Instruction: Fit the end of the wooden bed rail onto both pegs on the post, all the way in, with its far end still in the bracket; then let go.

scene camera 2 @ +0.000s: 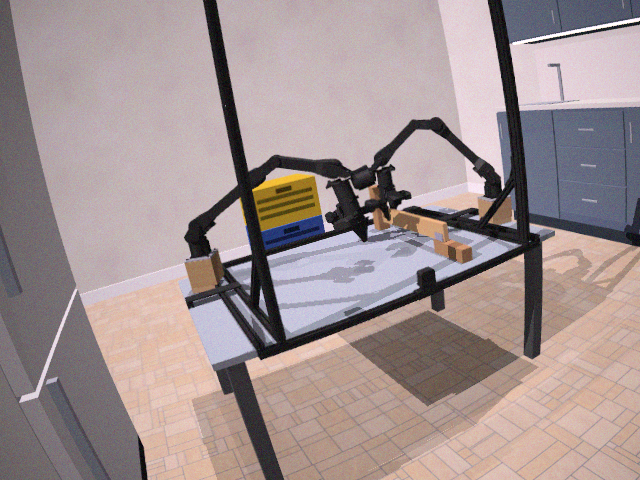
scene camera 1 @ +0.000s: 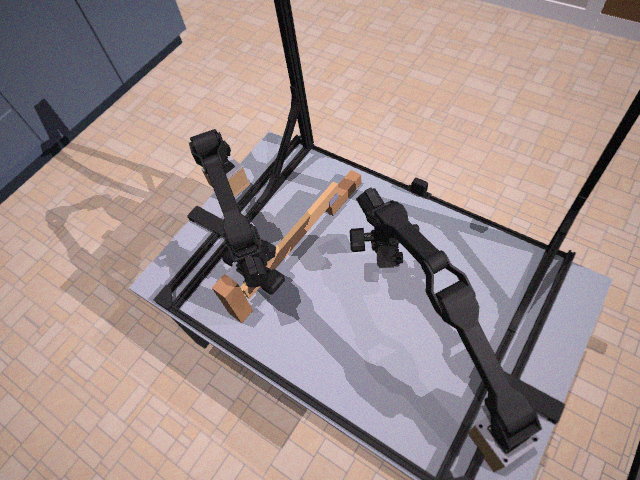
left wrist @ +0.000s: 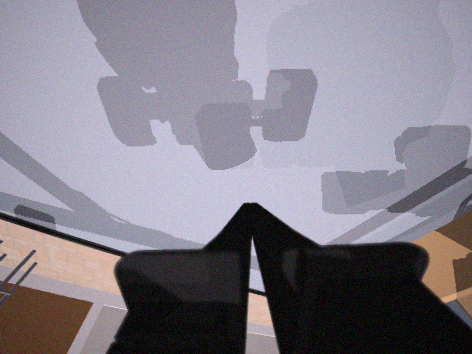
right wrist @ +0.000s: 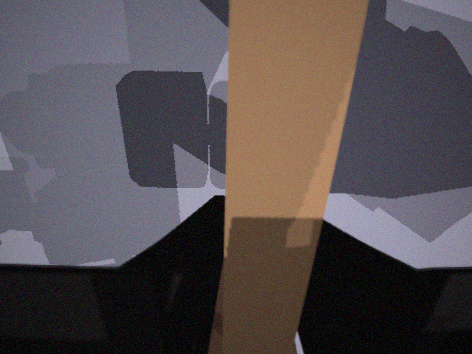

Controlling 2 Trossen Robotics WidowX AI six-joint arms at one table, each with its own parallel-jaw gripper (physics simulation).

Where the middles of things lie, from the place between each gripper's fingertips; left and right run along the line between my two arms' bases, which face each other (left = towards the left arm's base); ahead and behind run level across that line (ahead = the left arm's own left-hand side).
Right now my left hand is 22 cm to the left of the wooden bed rail (scene camera 1: 285,246), 16 cm short of it and 2 cm above it. Round my left hand: wooden post (scene camera 1: 229,292) (42 cm ahead, 17 cm to the right).
Now: the wooden post 90 mm ahead of my right hand, 40 mm above it and 20 mm to the left of it. From my right hand the other things lie so: wooden bed rail 160 mm behind, 30 mm to the right, 20 mm above.
